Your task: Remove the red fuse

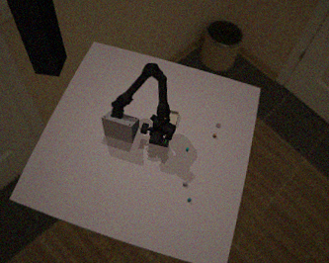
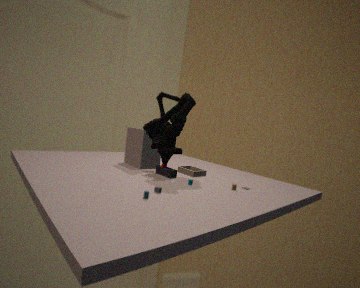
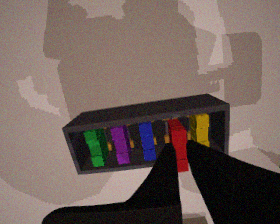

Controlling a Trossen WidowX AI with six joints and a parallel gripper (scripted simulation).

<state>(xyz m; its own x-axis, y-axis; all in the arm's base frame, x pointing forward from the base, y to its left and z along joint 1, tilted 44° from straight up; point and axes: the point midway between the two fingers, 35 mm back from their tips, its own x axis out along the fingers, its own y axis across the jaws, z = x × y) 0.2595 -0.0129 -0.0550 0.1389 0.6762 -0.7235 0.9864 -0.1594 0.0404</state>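
My gripper tip is 5 cm short of the shallow tray, 18 cm to the right of it and 5 cm above it. From my gripper tip the other things lie so: red fuse (1 cm below).
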